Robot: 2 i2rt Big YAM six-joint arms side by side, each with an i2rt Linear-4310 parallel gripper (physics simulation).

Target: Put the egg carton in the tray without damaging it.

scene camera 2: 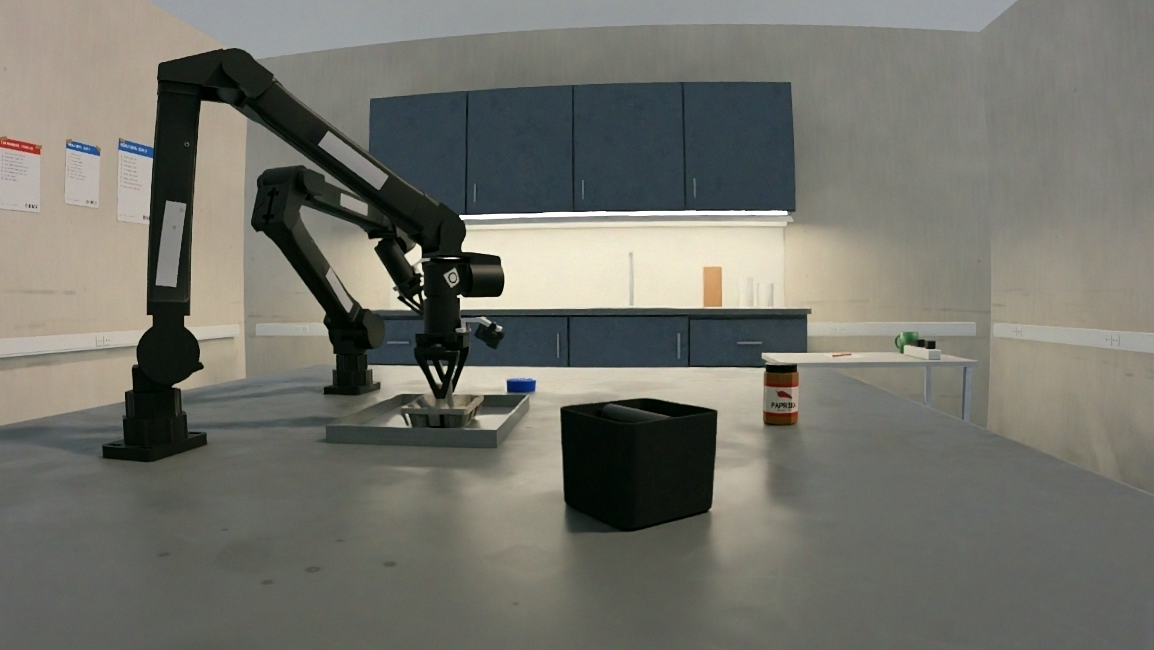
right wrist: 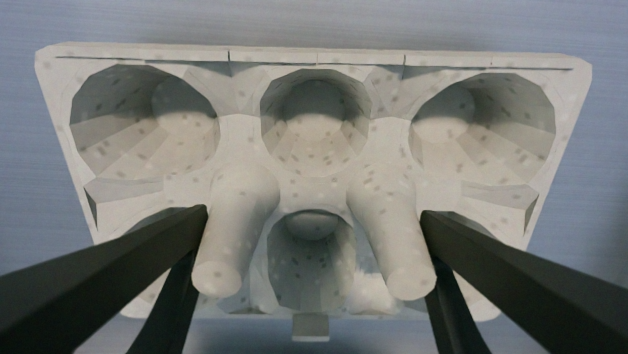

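Seen in the pictures: right gripper, fingertip midpoint: (scene camera 2: pixel 445 395) (right wrist: pixel 313 224); left arm's base, origin of the base link: (scene camera 2: pixel 353 391); right arm's base, origin of the base link: (scene camera 2: pixel 156 450).
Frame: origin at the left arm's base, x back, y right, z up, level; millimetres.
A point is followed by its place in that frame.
The grey egg carton (scene camera 2: pixel 441 413) {x -346, y 411, z 30 mm} (right wrist: pixel 314 189) {x -328, y 337, z 24 mm} is upright inside the low grey tray (scene camera 2: pixel 411 436) {x -332, y 497, z 13 mm} in the scene view. The tray's front wall is close to its base, so I cannot tell whether it rests on the tray floor. My right gripper (scene camera 2: pixel 442 393) {x -327, y 337, z 45 mm} (right wrist: pixel 313 224) {x -327, y 337, z 45 mm} is shut on the carton, its fingers against the outer sides of the two central posts. The carton shows no clear dents in the right wrist view. My left gripper (scene camera 2: pixel 411 303) {x -98, y -217, z 161 mm} is open, up behind the right arm's wrist in the scene view, and partly hidden by it.
A black open box (scene camera 2: pixel 637 468) {x -641, y 789, z 55 mm} with a dark cylinder inside stands right of the tray, nearer the camera. A paprika jar (scene camera 2: pixel 780 399) {x -844, y 310, z 41 mm} stands farther right. A round blue object (scene camera 2: pixel 520 385) {x -367, y -40, z 15 mm} lies just behind the tray's back right corner.
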